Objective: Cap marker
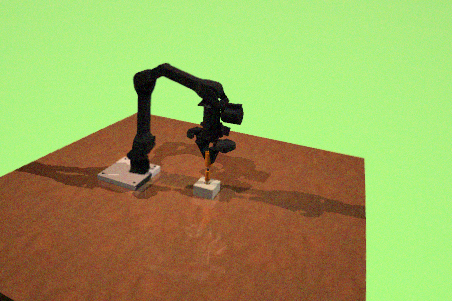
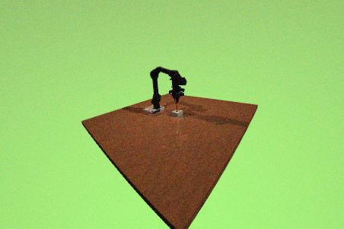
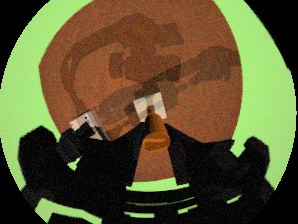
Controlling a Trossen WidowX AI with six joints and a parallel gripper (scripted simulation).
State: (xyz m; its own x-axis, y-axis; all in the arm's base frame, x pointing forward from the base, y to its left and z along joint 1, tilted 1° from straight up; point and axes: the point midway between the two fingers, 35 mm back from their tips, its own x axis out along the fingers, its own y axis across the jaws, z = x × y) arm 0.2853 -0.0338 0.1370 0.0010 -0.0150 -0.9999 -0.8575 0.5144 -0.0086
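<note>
The white holder block lies 110 mm below my gripper tip. Also, from my gripper tip: orange cap 10 mm above.
</note>
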